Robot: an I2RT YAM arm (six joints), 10 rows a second.
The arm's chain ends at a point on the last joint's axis. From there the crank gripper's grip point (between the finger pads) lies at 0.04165 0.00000 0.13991 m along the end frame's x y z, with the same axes.
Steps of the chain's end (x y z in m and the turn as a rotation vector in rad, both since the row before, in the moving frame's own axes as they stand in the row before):
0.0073, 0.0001, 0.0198, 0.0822, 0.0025, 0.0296
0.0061, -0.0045, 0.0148, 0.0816, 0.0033, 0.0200
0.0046, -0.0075, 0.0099, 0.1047, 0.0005, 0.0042
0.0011, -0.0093, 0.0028, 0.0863, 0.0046, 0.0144
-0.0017, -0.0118, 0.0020, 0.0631, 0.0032, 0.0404
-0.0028, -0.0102, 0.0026, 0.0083, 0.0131, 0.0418
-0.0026, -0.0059, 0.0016, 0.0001, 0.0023, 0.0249
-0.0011, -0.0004, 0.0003, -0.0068, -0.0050, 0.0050
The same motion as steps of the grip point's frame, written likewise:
0.0078, -0.0101, 0.0193, 0.0822, 0.0025, 0.0296
0.0067, -0.0151, 0.0142, 0.0816, 0.0033, 0.0200
0.0047, -0.0219, 0.0091, 0.1047, 0.0005, 0.0042
0.0018, -0.0207, 0.0021, 0.0863, 0.0046, 0.0144
-0.0011, -0.0189, 0.0016, 0.0631, 0.0032, 0.0404
-0.0010, -0.0096, 0.0020, 0.0083, 0.0131, 0.0418
-0.0023, -0.0049, 0.0015, 0.0001, 0.0023, 0.0249
-0.0018, 0.0008, 0.0005, -0.0068, -0.0050, 0.0050

